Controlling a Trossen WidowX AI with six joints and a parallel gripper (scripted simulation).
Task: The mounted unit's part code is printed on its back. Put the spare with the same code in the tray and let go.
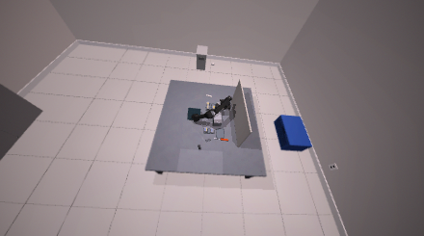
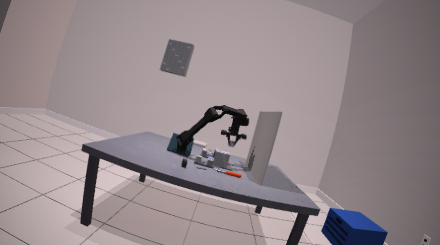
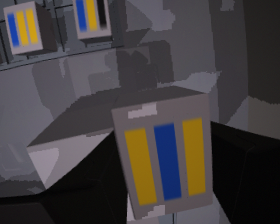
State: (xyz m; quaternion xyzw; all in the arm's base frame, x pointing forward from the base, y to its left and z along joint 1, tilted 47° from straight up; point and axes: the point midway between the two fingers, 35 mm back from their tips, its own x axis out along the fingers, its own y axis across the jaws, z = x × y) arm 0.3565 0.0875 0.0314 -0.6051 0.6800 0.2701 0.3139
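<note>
Right now the flat grey tray is 26 cm to the right of my gripper tip, 14 cm below it and 4 cm behind it. From my gripper tip the other things lie so: grey panel 18 cm ahead, 10 cm to the right, 8 cm above; then dark item 43 cm to the right, 30 cm behind, 12 cm below.
</note>
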